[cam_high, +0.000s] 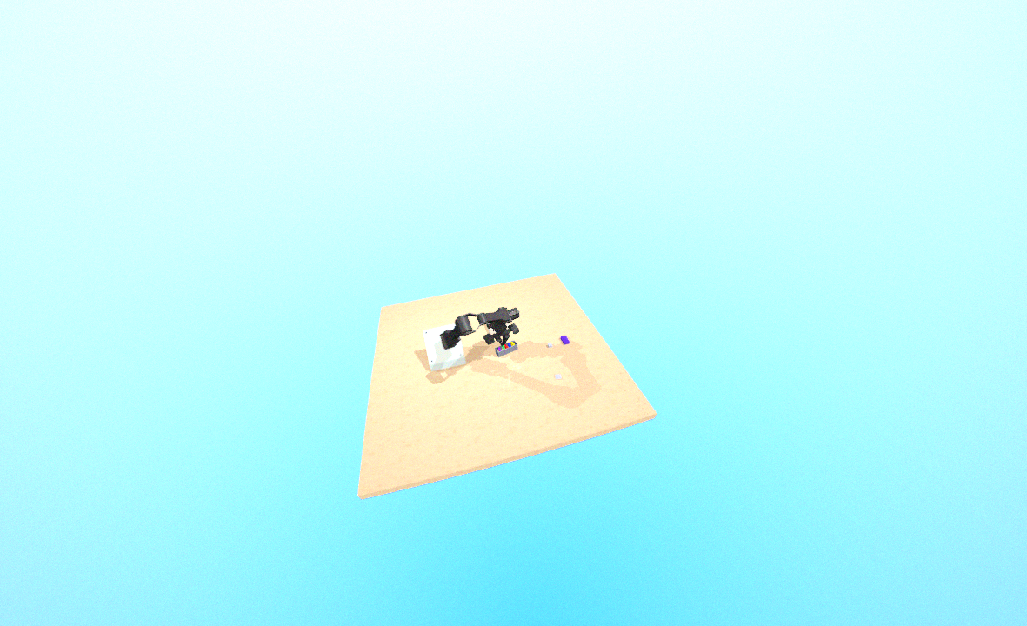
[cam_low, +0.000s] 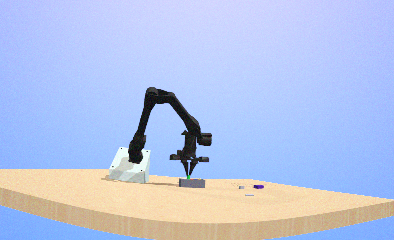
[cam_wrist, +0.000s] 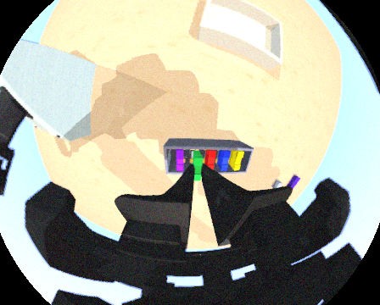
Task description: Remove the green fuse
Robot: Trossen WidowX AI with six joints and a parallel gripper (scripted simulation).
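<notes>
Right now my gripper tip is 10 mm past the pale square tray, 230 mm to the right of it and 50 mm above it. Round my gripper tip: grey cube (260 mm ahead, 50 mm below); then flat grey piece (250 mm ahead, 230 mm to the right, 50 mm below); then green fuse (10 mm below).
</notes>
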